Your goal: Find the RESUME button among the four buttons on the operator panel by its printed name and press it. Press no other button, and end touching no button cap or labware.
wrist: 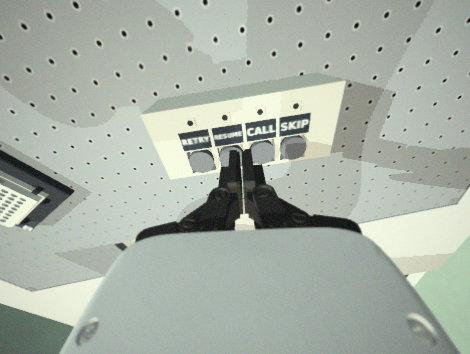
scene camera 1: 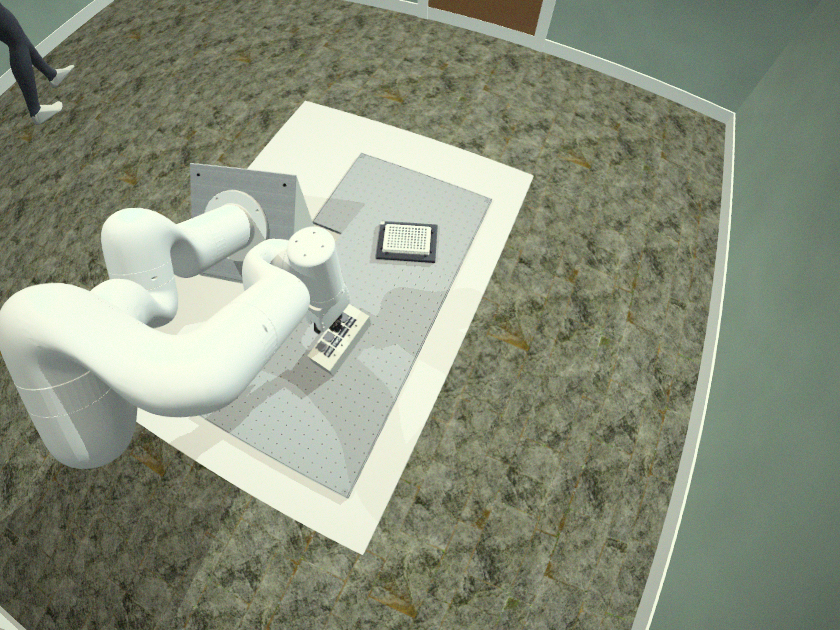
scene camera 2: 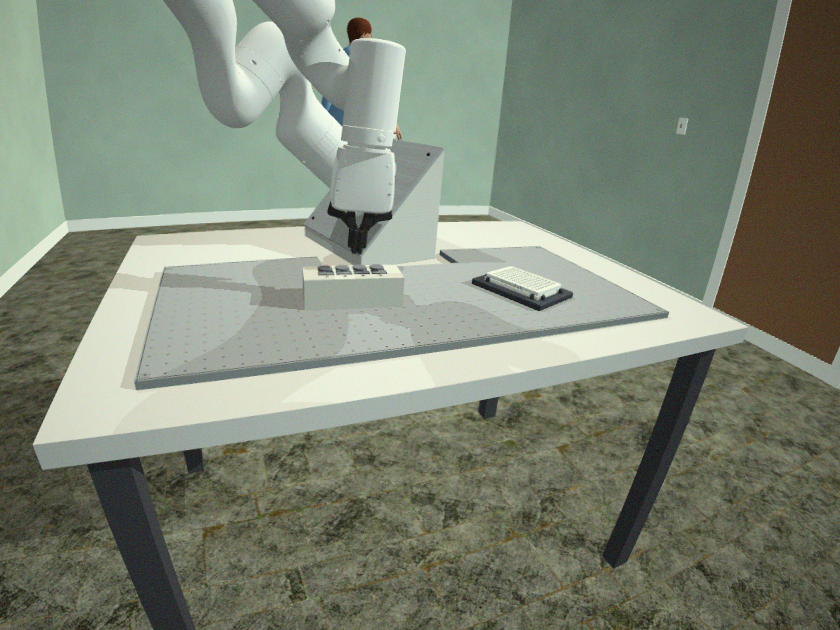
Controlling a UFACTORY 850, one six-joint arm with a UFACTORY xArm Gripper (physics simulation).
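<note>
The cream operator panel has four round grey buttons. In the wrist view, the labels from left read RETRY, RESUME, CALL, SKIP. The RESUME button lies under its label, partly hidden by the left finger. The RETRY button is to its left; the CALL button and SKIP button are to its right. My gripper is shut and empty. Its tips show a little above the panel, overlapping the area between RESUME and CALL in the wrist view.
A white well plate sits in a dark holder, apart from the panel. Both stand on the grey perforated board on a white table. The grey arm mount stands behind.
</note>
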